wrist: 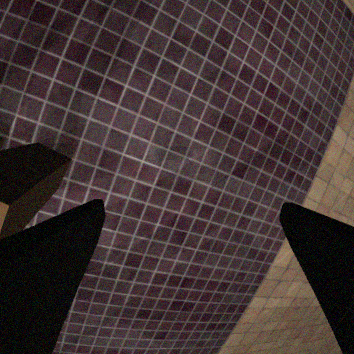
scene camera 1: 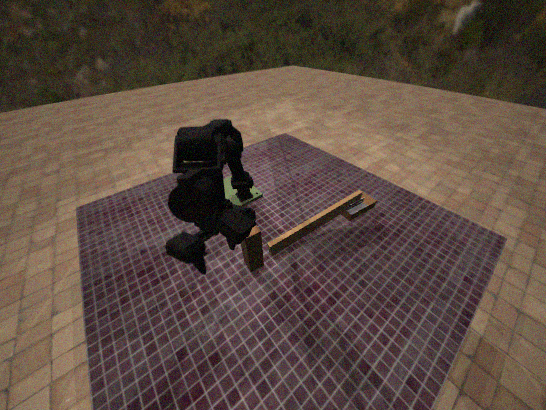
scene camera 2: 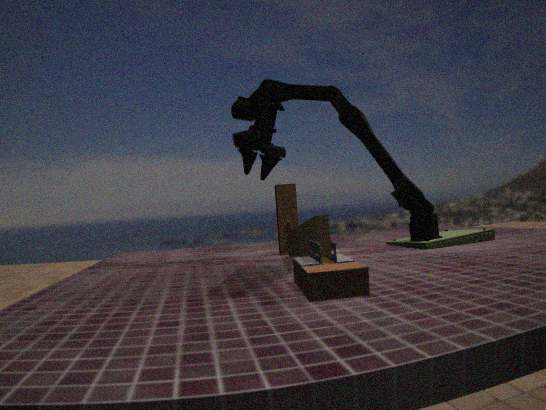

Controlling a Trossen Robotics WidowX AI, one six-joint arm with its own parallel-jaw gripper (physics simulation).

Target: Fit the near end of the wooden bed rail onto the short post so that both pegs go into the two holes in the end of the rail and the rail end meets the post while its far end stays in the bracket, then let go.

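Seen in the pictures: gripper, fingertip midpoint: point(wrist: 194, 209) point(scene camera 1: 219, 260) point(scene camera 2: 254, 177); arm's base, origin of the base link: point(scene camera 1: 244, 195) point(scene camera 2: 426, 239).
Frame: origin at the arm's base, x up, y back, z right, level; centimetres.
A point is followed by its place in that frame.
The wooden bed rail point(scene camera 1: 315, 223) {x 4.3, y -33.9, z -13.3 cm} point(scene camera 2: 315, 232) {x 6.3, y -33.9, z -36.0 cm} slopes; its far end lies in the grey bracket point(scene camera 1: 356, 208) {x 2.2, y -35.4, z -34.6 cm} point(scene camera 2: 307, 260) {x 2.2, y -35.2, z -35.4 cm} on a wooden block point(scene camera 2: 332, 282) {x 0.5, y -33.8, z -46.1 cm}. In scene camera 1 its near end shows beside the short post point(scene camera 1: 253, 251) {x 9.0, y -35.6, z 12.9 cm} point(scene camera 2: 286, 210) {x 9.7, y -33.4, z 9.9 cm} point(wrist: 30, 167) {x 8.9, y -35.6, z 13.2 cm}, with a narrow gap between them. The post stands upright. The pegs and the rail's holes cannot be made out. My gripper point(scene camera 1: 219, 260) {x 19.8, y -40.7, z 23.3 cm} point(scene camera 2: 255, 176) {x 19.8, y -40.7, z 23.3 cm} point(wrist: 194, 209) {x 19.8, y -40.7, z 23.3 cm} is open and empty, above the post's height and off to its side away from the rail. The rail does not show in the wrist view.
The black arm arches from its base on a green plate point(scene camera 1: 252, 196) {x 0.3, y -3.1, z -2.7 cm} point(scene camera 2: 465, 237) {x 0.0, y 8.0, z -6.2 cm}, behind the post in scene camera 1. The purple tiled table top point(scene camera 1: 310, 325) {x -1.6, y -58.3, z 8.2 cm} point(scene camera 2: 150, 350) {x -1.6, y -53.1, z -61.4 cm} bears everything; its edge point(wrist: 280, 250) {x -1.5, y -35.9, z 60.7 cm} shows at the right in the wrist view, with paving beyond.
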